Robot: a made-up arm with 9 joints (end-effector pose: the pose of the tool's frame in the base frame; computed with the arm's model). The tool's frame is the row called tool.
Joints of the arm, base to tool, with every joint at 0 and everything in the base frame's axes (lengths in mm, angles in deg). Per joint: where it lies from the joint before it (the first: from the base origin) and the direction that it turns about. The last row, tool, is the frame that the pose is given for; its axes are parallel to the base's.
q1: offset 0 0 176 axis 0 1 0
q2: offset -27 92 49 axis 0 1 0
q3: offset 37 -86 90 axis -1 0 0
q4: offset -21 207 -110 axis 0 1 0
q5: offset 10 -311 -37 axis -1 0 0
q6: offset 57 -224 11 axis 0 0 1
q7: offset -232 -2 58 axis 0 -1 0
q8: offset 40 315 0 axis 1 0 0
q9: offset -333 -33 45 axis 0 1 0
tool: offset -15 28 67
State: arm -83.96 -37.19 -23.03 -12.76 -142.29 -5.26 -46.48 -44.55 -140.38
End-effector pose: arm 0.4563 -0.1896 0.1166 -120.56 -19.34 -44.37
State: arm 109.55 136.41 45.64 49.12 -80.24 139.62 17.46 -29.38 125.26
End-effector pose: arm 0.4879 -0.7282 -0.1044 -84.97 -39.71 22.19
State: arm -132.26 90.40 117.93 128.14 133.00 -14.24 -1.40 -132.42 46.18
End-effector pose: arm -0.1462 0.3918 0.2875 67.55 28.37 -79.34
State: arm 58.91 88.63 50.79 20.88 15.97 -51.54 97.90 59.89 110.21
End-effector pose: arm -0.1026 -0.3011 0.2804 114.73 4.55 -152.31
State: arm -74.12 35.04 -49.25 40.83 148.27 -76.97 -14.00 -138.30 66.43
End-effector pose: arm 0.3360 0.1766 -0.1794 8.36 -20.18 154.06
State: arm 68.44 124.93 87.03 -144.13 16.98 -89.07 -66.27 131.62 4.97
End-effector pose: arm 0.3890 -0.0880 0.2372 -36.39 38.34 131.51
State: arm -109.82 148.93 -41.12 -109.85 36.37 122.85 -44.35 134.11 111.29
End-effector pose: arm -0.7476 -0.2526 0.0961 135.40 5.73 129.54
